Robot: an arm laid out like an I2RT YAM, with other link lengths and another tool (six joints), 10 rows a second.
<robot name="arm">
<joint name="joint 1" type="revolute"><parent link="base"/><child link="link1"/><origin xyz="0 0 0.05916" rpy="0 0 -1.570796"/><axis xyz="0 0 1"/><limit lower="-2.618" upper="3.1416"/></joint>
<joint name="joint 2" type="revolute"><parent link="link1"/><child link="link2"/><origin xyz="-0.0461 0.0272 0.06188" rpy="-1.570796 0 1.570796"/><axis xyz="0 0 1"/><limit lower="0" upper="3.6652"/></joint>
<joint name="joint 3" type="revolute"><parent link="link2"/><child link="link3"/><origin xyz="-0.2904 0 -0.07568" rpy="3.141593 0 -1.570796"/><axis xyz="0 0 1"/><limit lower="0" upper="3.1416"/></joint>
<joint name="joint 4" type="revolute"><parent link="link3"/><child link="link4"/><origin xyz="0.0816 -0.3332 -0.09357" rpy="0 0 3.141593"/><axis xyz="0 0 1"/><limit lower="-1.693" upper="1.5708"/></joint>
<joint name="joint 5" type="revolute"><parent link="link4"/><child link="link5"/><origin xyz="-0.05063 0.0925 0.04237" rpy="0 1.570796 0"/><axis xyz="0 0 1"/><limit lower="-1.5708" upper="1.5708"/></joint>
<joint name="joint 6" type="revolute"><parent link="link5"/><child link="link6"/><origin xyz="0 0.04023 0.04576" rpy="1.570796 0 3.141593"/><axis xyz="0 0 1"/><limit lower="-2.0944" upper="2.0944"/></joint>
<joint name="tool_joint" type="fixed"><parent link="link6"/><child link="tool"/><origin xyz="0.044 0.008 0.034" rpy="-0.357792 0 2.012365"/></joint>
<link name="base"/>
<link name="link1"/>
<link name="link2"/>
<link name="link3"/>
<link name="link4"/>
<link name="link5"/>
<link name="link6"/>
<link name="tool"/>
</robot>
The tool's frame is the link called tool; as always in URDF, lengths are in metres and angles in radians.
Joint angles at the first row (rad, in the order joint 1, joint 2, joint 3, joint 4, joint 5, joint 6):
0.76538 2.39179 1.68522 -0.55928 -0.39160 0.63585
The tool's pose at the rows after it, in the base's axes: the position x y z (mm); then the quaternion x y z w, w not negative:
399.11 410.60 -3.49 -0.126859 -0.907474 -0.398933 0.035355
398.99 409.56 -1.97 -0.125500 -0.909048 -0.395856 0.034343
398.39 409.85 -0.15 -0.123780 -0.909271 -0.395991 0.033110
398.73 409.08 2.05 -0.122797 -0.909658 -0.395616 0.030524
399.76 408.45 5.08 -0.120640 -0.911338 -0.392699 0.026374
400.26 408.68 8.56 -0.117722 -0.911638 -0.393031 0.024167
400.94 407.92 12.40 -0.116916 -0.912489 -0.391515 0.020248
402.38 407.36 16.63 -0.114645 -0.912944 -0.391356 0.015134
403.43 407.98 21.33 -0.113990 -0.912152 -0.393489 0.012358
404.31 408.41 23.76 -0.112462 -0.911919 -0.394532 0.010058
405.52 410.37 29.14 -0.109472 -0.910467 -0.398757 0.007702
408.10 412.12 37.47 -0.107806 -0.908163 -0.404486 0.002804
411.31 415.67 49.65 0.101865 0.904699 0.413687 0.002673
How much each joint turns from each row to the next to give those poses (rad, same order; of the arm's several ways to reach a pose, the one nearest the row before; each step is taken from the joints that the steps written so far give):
-0.00128 -0.00615 0.00599 -0.01390 0.01248 -0.01000
-0.00014 -0.00301 0.00027 -0.00817 0.00560 -0.00459
0.00149 -0.00480 -0.00235 -0.00047 0.00229 -0.00154
-0.00064 -0.00581 -0.00281 -0.00092 0.00451 -0.00207
-0.00030 -0.00384 0.00335 -0.00799 0.01044 -0.00519
0.00039 -0.00574 0.00135 -0.00412 0.00327 -0.00472
-0.00054 -0.00708 0.00029 -0.00561 0.00814 -0.00184
-0.00108 -0.00750 0.00052 -0.00263 0.00811 -0.00424
-0.00029 -0.00676 0.00315 -0.00268 0.00158 0.00049
-0.00010 -0.00301 0.00230 -0.00077 0.00228 -0.00191
0.00090 -0.00601 0.00616 -0.00155 -0.00151 -0.00201
-0.00093 -0.00970 0.00869 -0.00215 0.00001 0.00060
0.00035 -0.01251 0.01510 -0.00432 -0.00345 -0.00452

